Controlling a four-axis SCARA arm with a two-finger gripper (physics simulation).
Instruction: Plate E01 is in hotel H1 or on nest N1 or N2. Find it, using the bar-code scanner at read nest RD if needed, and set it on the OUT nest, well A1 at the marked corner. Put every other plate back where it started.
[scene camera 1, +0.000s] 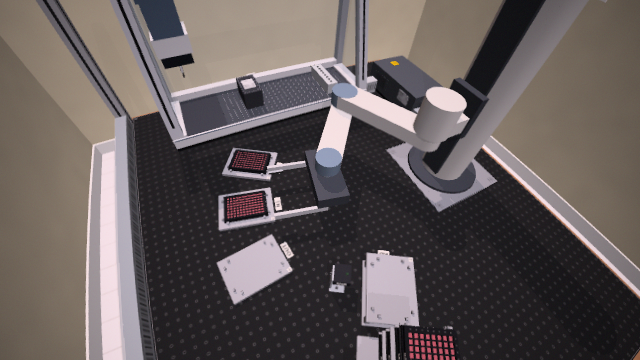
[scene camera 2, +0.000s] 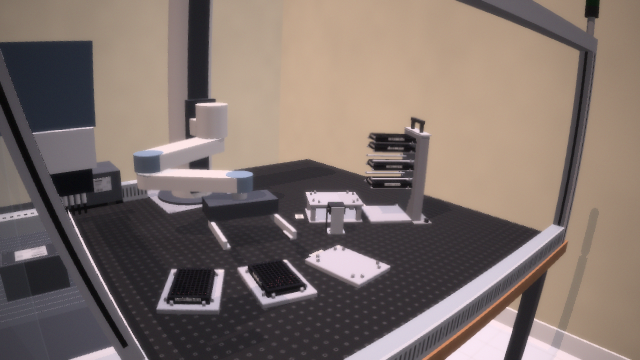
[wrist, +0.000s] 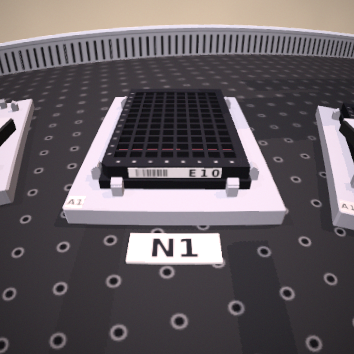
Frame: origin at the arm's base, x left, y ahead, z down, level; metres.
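Seen in the pictures: gripper, fingertip midpoint: (scene camera 1: 270, 191) (scene camera 2: 261, 240) (wrist: 177, 100); arm's base, link origin: (scene camera 1: 439, 167) (scene camera 2: 192, 197).
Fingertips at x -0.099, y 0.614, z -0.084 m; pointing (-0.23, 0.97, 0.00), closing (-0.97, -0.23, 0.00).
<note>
Pixels of each thing's top centre, then the offset from my fingertips to it. "*": a spot on its surface instead.
- nest N1, top centre: (wrist: 174, 122) (scene camera 2: 275, 275) (scene camera 1: 245, 205) dz +0.049, dx -0.017, dy +0.080 m
- OUT nest, top centre: (scene camera 2: 348, 259) (scene camera 1: 253, 265) dz +0.049, dx +0.166, dy +0.114 m
- nest RD, top centre: (scene camera 1: 392, 286) (scene camera 2: 334, 194) dz +0.001, dx +0.373, dy -0.165 m
- scanner, top centre: (scene camera 1: 341, 273) (scene camera 2: 336, 204) dz -0.011, dx +0.295, dy -0.069 m
- dark box, surface spot: (scene camera 1: 250, 92) * dz -0.047, dx -0.419, dy -0.075 m
- dark instrument, surface spot: (scene camera 1: 407, 80) * dz -0.044, dx -0.266, dy -0.699 m
- slotted rail, surface spot: (wrist: 175, 42) * dz +0.050, dx -0.088, dy +0.389 m
My gripper (scene camera 1: 272, 193) (scene camera 2: 260, 241) (wrist: 177, 129) is open and empty, its fingers apart above the table on the arm side of nest N1 (scene camera 1: 221, 223) (scene camera 2: 306, 296) (wrist: 175, 217). A black plate (scene camera 1: 246, 206) (scene camera 2: 276, 277) (wrist: 172, 125) sits on N1; its label reads E10. Another black plate (scene camera 1: 250, 161) (scene camera 2: 191, 286) sits on nest N2 (scene camera 1: 231, 173) (scene camera 2: 165, 304); its label is unreadable. The OUT nest (scene camera 1: 254, 269) (scene camera 2: 347, 265) (wrist: 15, 160) is bare. Hotel H1 (scene camera 2: 419, 175) holds several black plates with unreadable labels; its top plate (scene camera 1: 430, 344) shows red wells. Read nest RD (scene camera 1: 390, 280) (scene camera 2: 334, 199) bears no plate.
The scanner (scene camera 1: 341, 275) (scene camera 2: 336, 217) stands beside RD. The hotel is next to RD on the other side. A framed deck (scene camera 1: 210, 136) with a dark box (scene camera 1: 250, 92) lies behind N2, and a dark instrument (scene camera 1: 407, 80) stands near the arm's column. A slotted rail (wrist: 175, 42) edges the table.
</note>
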